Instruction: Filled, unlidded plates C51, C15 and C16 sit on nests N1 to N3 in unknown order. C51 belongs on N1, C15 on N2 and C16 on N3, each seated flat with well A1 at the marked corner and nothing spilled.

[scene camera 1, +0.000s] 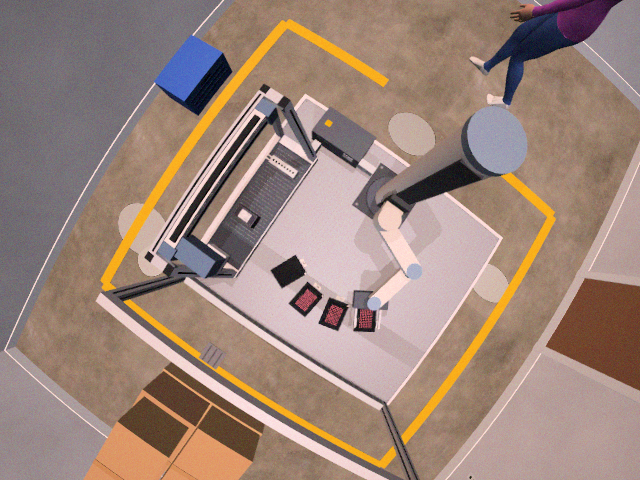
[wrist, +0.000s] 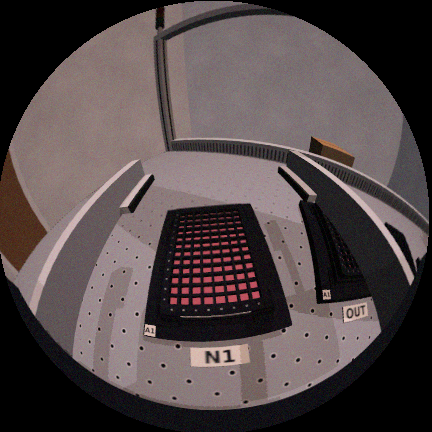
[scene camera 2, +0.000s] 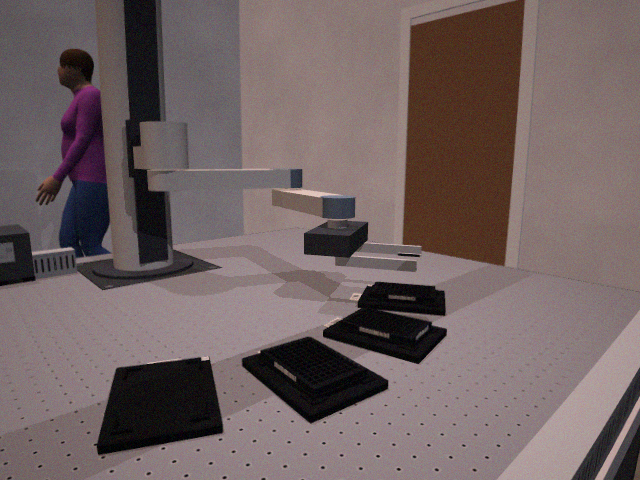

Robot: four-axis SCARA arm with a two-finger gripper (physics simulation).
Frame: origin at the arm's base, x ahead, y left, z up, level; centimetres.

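Seen in the pictures: gripper, fingertip midpoint: [scene camera 1: 366, 327] [wrist: 215, 159] [scene camera 2: 418, 258]; arm's base, origin of the base link: [scene camera 2: 144, 270].
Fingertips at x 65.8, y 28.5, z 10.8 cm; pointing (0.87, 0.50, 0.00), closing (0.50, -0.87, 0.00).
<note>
Pixels of each thing's top centre, then the offset from my fingertips to it. "pt": a spot on its surface instead.
- nest's A1 tag, surface spot: [wrist: 150, 330] pt dx -12.1, dy +0.0, dz -8.3 cm
- second filled plate, middle of its top: [wrist: 350, 232] [scene camera 2: 385, 321] [scene camera 1: 333, 315] dx +5.5, dy -16.8, dz -6.9 cm
- OUT nest, surface spot: [wrist: 335, 294] pt dx -2.9, dy -14.3, dz -8.3 cm
- third filled plate, middle of its top: [scene camera 2: 311, 359] [scene camera 1: 306, 300] dx +7.2, dy -34.3, dz -6.9 cm
- last nest, middle of its top: [scene camera 2: 162, 388] [scene camera 1: 288, 272] dx -0.2, dy -51.3, dz -7.7 cm
- dark box, surface spot: [scene camera 1: 343, 135] pt dx -76.7, dy -68.3, dz +2.0 cm
- low rail, surface spot: [scene camera 1: 289, 343] pt dx +34.2, dy -27.5, dz -9.4 cm
My gripper [scene camera 1: 367, 323] [scene camera 2: 418, 257] [wrist: 215, 159] is open and empty, above the plate on N1. That filled plate [scene camera 1: 366, 318] [scene camera 2: 402, 290] [wrist: 215, 260], with pink wells, looks flat; the nest's A1 tag [wrist: 150, 330] is at its near left corner in the wrist view. A second filled plate [scene camera 1: 334, 313] [scene camera 2: 387, 323] sits on the OUT nest [wrist: 335, 294]. A third filled plate [scene camera 1: 306, 298] [scene camera 2: 316, 361] sits on the nest beyond, apparently N2. The last nest [scene camera 1: 288, 271] [scene camera 2: 162, 403], apparently N3, holds no plate. Plate codes and the plates' own A1 corners are unreadable.
A gantry machine [scene camera 1: 214, 178] with a dark deck stands on the table's left side in scene camera 1. A dark box [scene camera 1: 343, 135] stands near the arm column [scene camera 1: 431, 167] [scene camera 2: 116, 134]. A low rail [scene camera 1: 289, 343] edges the table. A person [scene camera 1: 537, 38] [scene camera 2: 85, 129] is beyond the table.
</note>
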